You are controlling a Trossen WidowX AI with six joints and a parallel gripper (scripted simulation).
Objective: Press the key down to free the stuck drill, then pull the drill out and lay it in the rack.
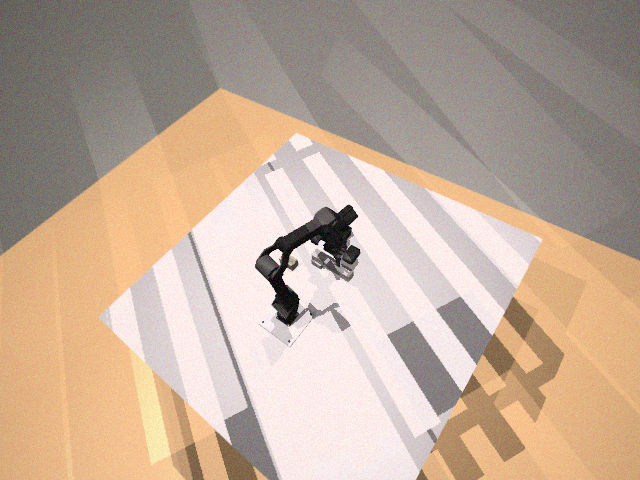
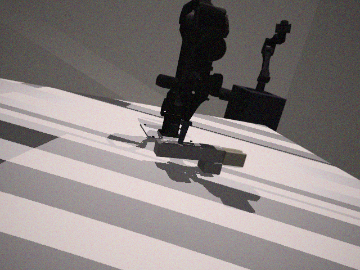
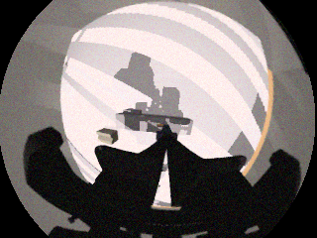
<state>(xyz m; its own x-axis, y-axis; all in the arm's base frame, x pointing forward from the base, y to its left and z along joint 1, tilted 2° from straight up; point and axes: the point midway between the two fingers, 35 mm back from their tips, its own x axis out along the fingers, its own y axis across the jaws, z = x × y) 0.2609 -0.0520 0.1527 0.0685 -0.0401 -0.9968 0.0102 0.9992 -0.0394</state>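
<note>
My gripper tip is now 30 mm above the dark blue key. Round my gripper tip: grey block (90 mm below, 40 mm to the left); then drill (80 mm below, 60 mm to the left); then rack (200 mm to the left, 110 mm below, 80 mm behind).
</note>
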